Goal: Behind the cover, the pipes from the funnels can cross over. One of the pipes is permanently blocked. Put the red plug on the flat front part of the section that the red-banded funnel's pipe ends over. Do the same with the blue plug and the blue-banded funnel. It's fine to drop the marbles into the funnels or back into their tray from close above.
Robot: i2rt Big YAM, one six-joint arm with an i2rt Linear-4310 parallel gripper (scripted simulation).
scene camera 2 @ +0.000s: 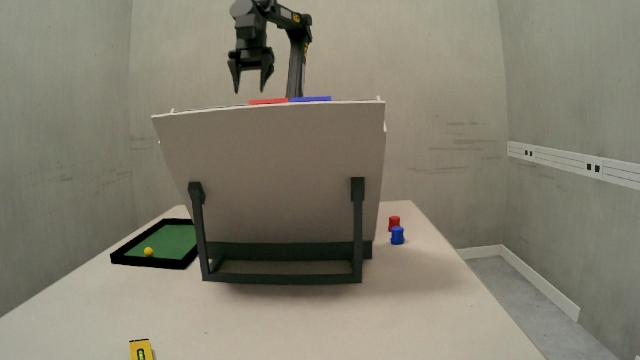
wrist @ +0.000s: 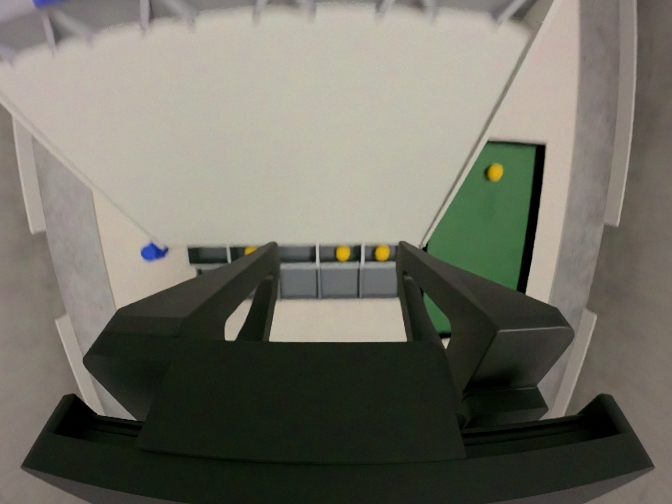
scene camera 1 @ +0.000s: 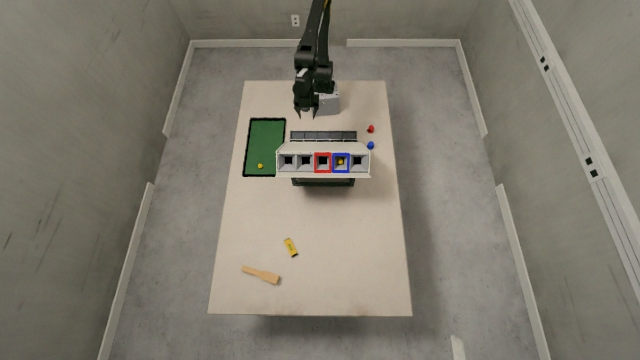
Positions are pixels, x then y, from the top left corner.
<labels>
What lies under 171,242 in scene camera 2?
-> A green marble tray.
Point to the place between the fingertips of my gripper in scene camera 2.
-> At 249,93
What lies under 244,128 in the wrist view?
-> A white funnel cover.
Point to a green marble tray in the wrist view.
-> At 489,228
</labels>
